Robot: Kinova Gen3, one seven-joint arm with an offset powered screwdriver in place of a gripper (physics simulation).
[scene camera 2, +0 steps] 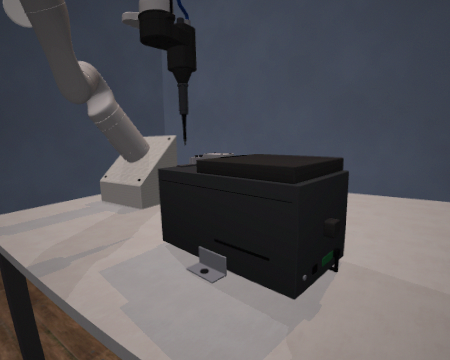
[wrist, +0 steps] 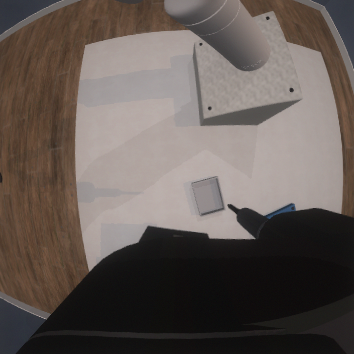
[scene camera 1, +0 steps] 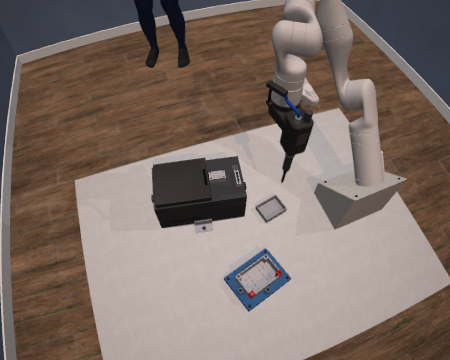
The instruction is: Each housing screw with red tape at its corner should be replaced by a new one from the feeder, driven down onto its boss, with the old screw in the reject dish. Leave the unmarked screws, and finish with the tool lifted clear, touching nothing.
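Places are measured from the arm's base along level axes (x left, y back, z up), in millimetres.
Pixels of known places: hand, its tool point: (scene camera 2: 185, 140) (wrist: 230, 206) (scene camera 1: 282, 180); arm's base, origin of its link: (scene camera 2: 138, 152) (wrist: 248, 51) (scene camera 1: 369, 181).
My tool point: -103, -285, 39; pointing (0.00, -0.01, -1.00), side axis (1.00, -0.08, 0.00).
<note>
For each thing: its middle in the pictures, then the offset to it from my tool point, as dx, dy, dz.
- screwdriver, middle of its body: (wrist: 236, 210) (scene camera 1: 284, 174) +0, +0, +32
- grey reject dish, middle of its body: (wrist: 208, 196) (scene camera 1: 271, 208) -6, -10, -185
- light housing, middle of its body: (scene camera 1: 258, 276) +198, -164, -159
- blue fixture, middle of its body: (wrist: 281, 238) (scene camera 1: 257, 278) +197, -164, -181
- more red tape, middle of its body: (scene camera 1: 252, 293) +241, -209, -139
- black feeder, middle of its body: (scene camera 2: 245, 205) (scene camera 1: 198, 191) -130, -224, -110
My screwdriver (scene camera 1: 283, 180) (scene camera 2: 184, 143) (wrist: 230, 206) points down and hangs in the air, well above the table. Its thin bit touches nothing; whether a screw is on its tip is too small to tell. The grey reject dish (scene camera 1: 276, 215) (wrist: 220, 192) lies on the table below the tool; no screw can be made out in it. The light housing (scene camera 1: 257, 277) sits in a blue fixture (scene camera 1: 250, 302) (wrist: 286, 210), with red tape (scene camera 1: 279, 273) at its right corner and more red tape (scene camera 1: 252, 294) at its front corner. Its screws are too small to judge. The black feeder (scene camera 1: 182, 182) (scene camera 2: 225, 215) stands left of the dish in scene camera 1.
A small metal bracket (scene camera 1: 203, 227) (scene camera 2: 213, 262) stands at the feeder's front. The arm's grey wedge base (scene camera 1: 362, 202) (scene camera 2: 122, 192) (wrist: 245, 90) stands to the right of the dish in scene camera 1. A person's legs (scene camera 1: 175, 25) show on the floor behind the table.
</note>
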